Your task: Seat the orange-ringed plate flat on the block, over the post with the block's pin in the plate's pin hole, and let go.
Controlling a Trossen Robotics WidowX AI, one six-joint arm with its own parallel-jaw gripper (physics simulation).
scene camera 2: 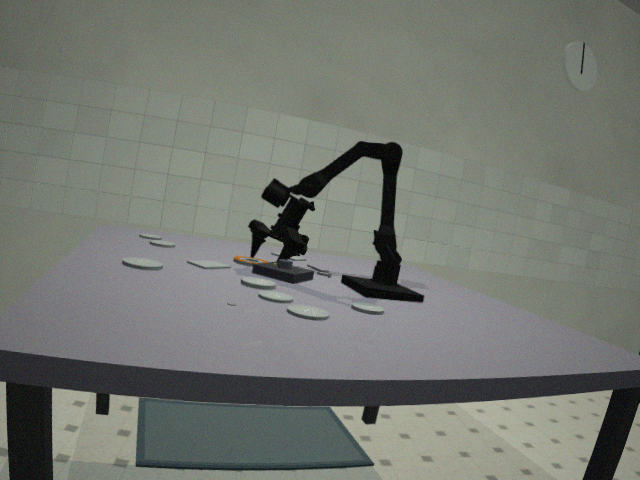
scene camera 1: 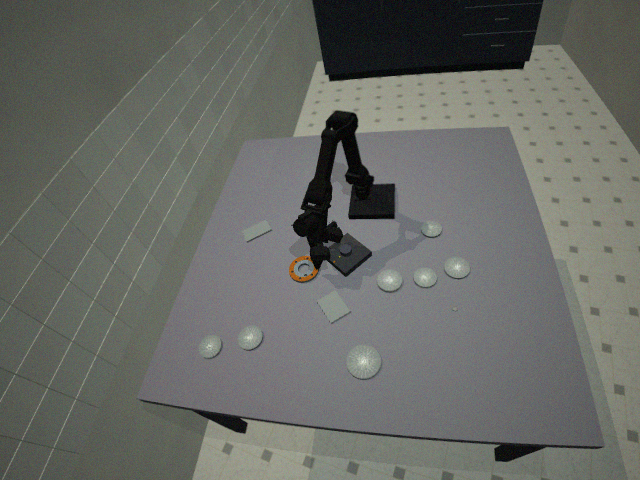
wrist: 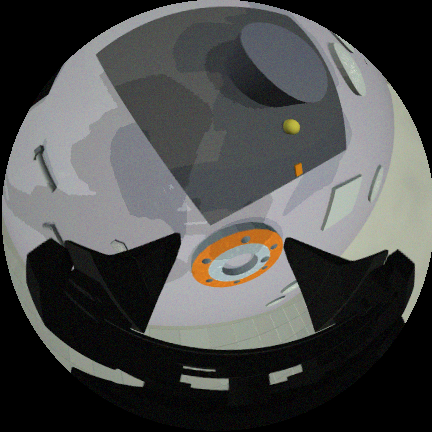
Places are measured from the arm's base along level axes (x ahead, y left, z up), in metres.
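Pixels of known places: gripper, fingertip midpoint: (scene camera 2: 263, 262) (scene camera 1: 315, 261) (wrist: 233, 241); arm's base, link origin: (scene camera 2: 384, 283) (scene camera 1: 363, 194).
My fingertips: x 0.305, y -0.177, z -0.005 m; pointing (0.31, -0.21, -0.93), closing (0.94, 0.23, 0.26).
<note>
For each thing: its top centre in the pictures, then the offset to it from my fingertips. "*": a spot on its surface instead.
- orange-ringed plate, top centre: (wrist: 240, 265) (scene camera 2: 251, 260) (scene camera 1: 303, 268) dx +0.025, dy -0.041, dz -0.004 m
- dark square block, top centre: (wrist: 293, 56) (scene camera 2: 285, 260) (scene camera 1: 345, 248) dx -0.022, dy +0.109, dz +0.029 m
- thick round post, surface spot: (wrist: 287, 62) (scene camera 2: 285, 260) (scene camera 1: 343, 248) * dx -0.024, dy +0.103, dz +0.029 m
- yellow pin, surface spot: (wrist: 291, 126) (scene camera 1: 339, 256) * dx -0.004, dy +0.085, dz +0.015 m
- orange mark, surface spot: (wrist: 299, 170) * dx +0.017, dy +0.067, dz +0.011 m
- bolt-like piece, surface spot: (wrist: 46, 169) * dx -0.172, dy +0.043, dz -0.010 m
The orange-ringed plate (scene camera 1: 293, 275) (scene camera 2: 240, 259) (wrist: 201, 270) lies flat on the table beside the block, apart from it. It has a large centre hole and several small holes; which one is the pin hole I cannot tell. The dark square block (scene camera 1: 357, 259) (scene camera 2: 291, 273) (wrist: 170, 115) carries a thick round post (scene camera 1: 345, 249) (scene camera 2: 285, 264) (wrist: 287, 62), a yellow pin (scene camera 1: 339, 256) (wrist: 291, 126) and an orange mark (wrist: 299, 170) near its edge. My gripper (scene camera 1: 328, 253) (scene camera 2: 266, 259) (wrist: 233, 241) is open and empty, low over the area near the block's corner and the plate.
Pale discs (scene camera 1: 389, 280) (scene camera 2: 308, 312) (wrist: 347, 69) and flat tiles (scene camera 1: 333, 306) (scene camera 2: 208, 264) (wrist: 341, 202) lie around the block and plate. A bolt-like piece (wrist: 46, 169) lies on the other side in the wrist view. The arm's base (scene camera 1: 382, 204) (scene camera 2: 367, 288) stands behind the block.
</note>
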